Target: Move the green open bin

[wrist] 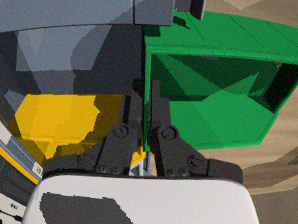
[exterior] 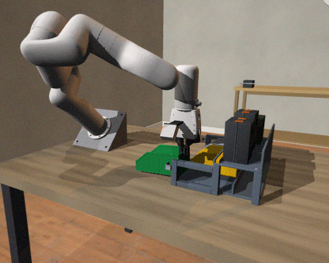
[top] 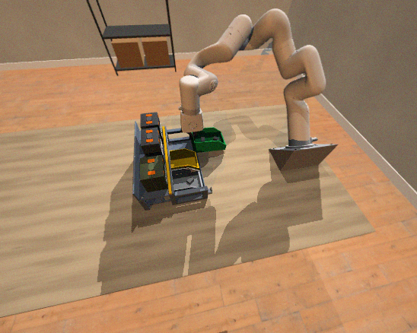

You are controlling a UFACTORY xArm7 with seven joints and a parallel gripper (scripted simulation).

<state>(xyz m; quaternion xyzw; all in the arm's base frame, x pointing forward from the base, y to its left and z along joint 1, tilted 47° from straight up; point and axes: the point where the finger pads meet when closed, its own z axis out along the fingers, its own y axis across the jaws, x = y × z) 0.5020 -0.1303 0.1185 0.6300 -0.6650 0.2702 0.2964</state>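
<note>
Now: the green open bin 80 mm behind my hand and 40 mm below it. From my hand the other things lie so: yellow bin (90 mm ahead, 110 mm to the left, 50 mm below); grey bin (90 mm ahead, 220 mm to the left, 50 mm below).
</note>
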